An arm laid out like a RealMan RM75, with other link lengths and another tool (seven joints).
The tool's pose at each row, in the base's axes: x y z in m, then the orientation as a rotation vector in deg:
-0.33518 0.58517 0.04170 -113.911 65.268 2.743
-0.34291 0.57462 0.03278 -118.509 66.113 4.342
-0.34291 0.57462 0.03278 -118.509 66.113 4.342
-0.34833 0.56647 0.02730 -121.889 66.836 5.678
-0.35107 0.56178 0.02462 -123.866 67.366 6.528
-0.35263 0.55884 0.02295 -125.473 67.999 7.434
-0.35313 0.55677 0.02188 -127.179 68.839 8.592
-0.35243 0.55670 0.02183 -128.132 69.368 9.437
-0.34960 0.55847 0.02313 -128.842 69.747 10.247
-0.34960 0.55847 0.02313 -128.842 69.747 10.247
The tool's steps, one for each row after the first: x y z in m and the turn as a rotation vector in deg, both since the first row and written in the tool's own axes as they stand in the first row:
0.00643 0.01395 -0.00383 -4.657 0.854 -0.528
0.00643 0.01395 -0.00383 -4.657 0.854 -0.528
0.01115 0.02343 -0.00752 -8.164 1.472 -0.788
0.01391 0.02831 -0.00983 -10.268 1.860 -0.848
0.01572 0.03124 -0.01123 -12.111 2.156 -0.705
0.01730 0.03280 -0.01209 -14.185 2.449 -0.391
0.01779 0.03234 -0.01186 -15.434 2.533 -0.120
0.01769 0.02900 -0.01056 -16.430 2.491 0.128
0.01769 0.02900 -0.01056 -16.430 2.491 0.128

